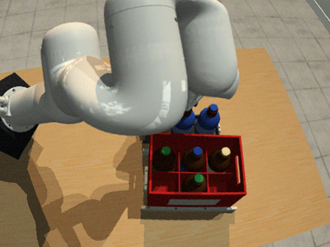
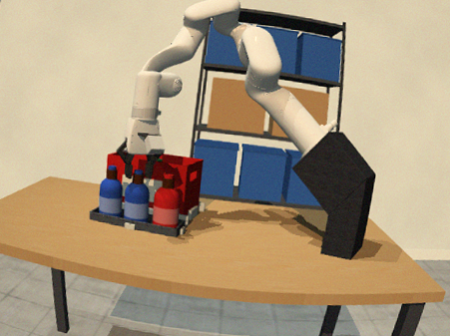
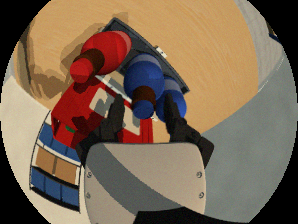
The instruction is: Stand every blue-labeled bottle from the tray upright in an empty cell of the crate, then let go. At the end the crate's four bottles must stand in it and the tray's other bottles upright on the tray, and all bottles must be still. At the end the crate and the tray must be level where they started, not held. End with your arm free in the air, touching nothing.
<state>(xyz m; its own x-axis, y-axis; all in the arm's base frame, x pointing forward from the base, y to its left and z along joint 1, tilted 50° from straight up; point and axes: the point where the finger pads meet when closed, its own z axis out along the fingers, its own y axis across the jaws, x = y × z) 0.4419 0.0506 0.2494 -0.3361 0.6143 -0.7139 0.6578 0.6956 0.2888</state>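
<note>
The red-labeled bottle lies 90 mm behind my hand, 30 mm to the left of it and 70 mm below it. Also, from my hand: red crate 50 mm behind, 190 mm to the right, 70 mm below; dark tray 140 mm below.
</note>
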